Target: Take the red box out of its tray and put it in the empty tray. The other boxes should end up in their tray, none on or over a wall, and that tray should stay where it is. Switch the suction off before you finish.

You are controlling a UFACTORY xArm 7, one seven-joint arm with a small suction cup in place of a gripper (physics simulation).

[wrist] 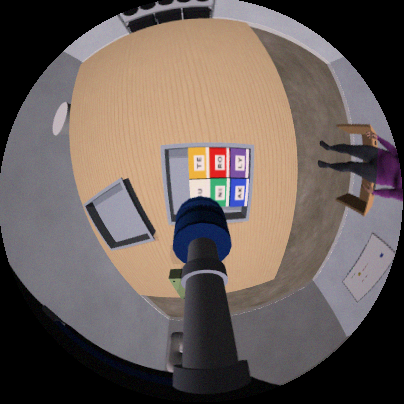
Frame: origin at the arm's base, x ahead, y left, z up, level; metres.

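Where they show: hand, tool point: (200, 218).
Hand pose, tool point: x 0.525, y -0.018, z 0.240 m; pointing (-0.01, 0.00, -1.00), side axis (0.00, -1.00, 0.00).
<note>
After its pixels a point has its place.
The red box (218, 162) @[x 0.545, y -0.075, z -0.018 m], labelled RO, stands in the grey tray (178, 180) @[x 0.495, y 0.039, z -0.054 m], in the upper row between the yellow box (197, 162) @[x 0.547, y -0.020, z -0.010 m] and the purple box (238, 162) @[x 0.545, y -0.129, z -0.014 m]. The lower row holds the white box (198, 187) @[x 0.482, y -0.019, z -0.006 m], the green box (219, 192) @[x 0.464, y -0.076, z -0.012 m] and the blue box (238, 192) @[x 0.464, y -0.129, z -0.006 m]. The empty tray (118, 215) @[x 0.384, y 0.289, z -0.054 m] stands at the left, turned at an angle. My suction cup (201, 204) is dark blue and appears over the tray's near part, covering part of the white box in the view. No box is seen hanging from it; its lip's underside is hidden.
A green block (176, 282) @[x 0.070, y 0.099, z -0.001 m] lies near the table's near edge, partly behind the arm. A white round object (60, 118) is beyond the table's left edge. A seated person (387, 167) is at the right, and a shelf unit stands beyond the far edge.
</note>
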